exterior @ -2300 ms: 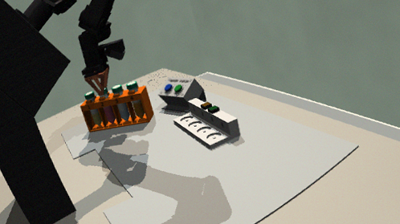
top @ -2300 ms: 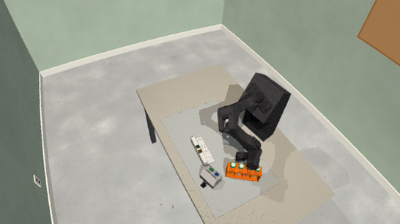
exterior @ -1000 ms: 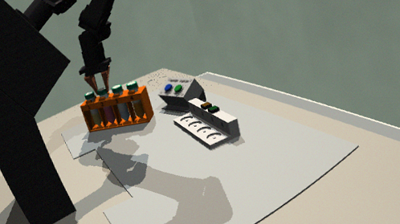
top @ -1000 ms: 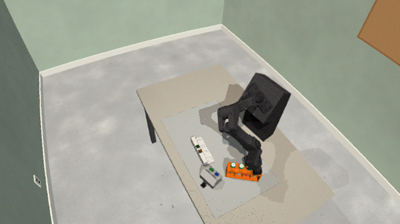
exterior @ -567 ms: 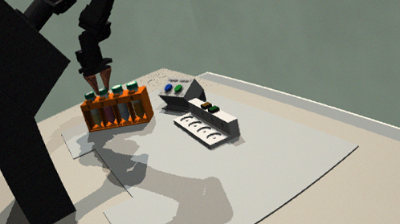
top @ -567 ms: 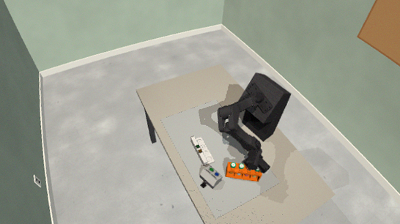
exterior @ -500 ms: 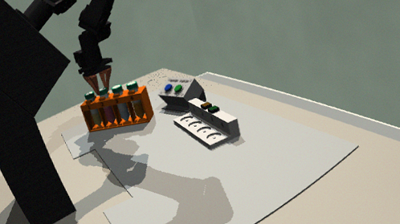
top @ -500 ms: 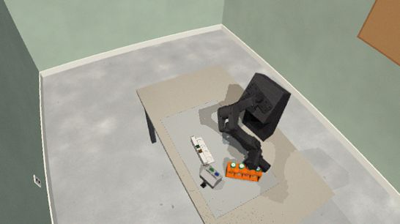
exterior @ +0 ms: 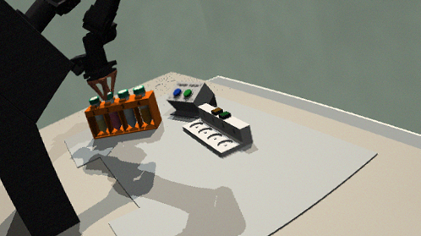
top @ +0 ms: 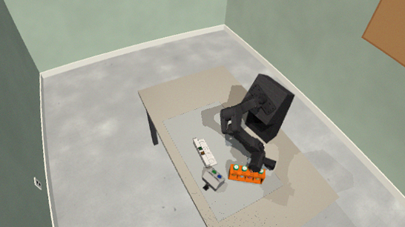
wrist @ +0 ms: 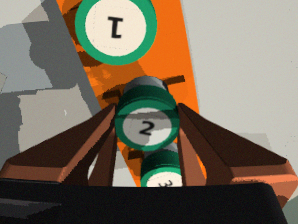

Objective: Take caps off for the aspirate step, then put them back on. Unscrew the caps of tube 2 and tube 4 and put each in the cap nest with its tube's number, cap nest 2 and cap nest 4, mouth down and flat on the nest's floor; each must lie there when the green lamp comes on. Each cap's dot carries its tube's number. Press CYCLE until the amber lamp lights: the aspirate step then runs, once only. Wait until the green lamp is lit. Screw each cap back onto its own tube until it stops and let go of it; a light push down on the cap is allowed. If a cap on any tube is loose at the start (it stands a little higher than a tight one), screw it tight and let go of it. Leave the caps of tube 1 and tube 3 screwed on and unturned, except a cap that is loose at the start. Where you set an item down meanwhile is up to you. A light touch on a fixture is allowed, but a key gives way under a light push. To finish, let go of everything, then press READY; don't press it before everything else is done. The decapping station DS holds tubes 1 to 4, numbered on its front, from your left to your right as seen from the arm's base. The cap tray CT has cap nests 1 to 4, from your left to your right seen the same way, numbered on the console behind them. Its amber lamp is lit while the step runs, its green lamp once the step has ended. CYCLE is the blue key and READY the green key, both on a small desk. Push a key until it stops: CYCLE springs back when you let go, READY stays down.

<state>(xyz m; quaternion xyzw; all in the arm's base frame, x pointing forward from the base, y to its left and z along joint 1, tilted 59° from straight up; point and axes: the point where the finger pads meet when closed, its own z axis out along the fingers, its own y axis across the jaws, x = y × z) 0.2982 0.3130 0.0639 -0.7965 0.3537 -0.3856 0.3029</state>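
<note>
My hand is 50 mm past the cap 1 and 20 mm to the right of it. Also, from my hand: green ready key 230 mm ahead, 60 mm to the right, 50 mm below; blue cycle key 200 mm ahead, 20 mm to the right, 50 mm below.
</note>
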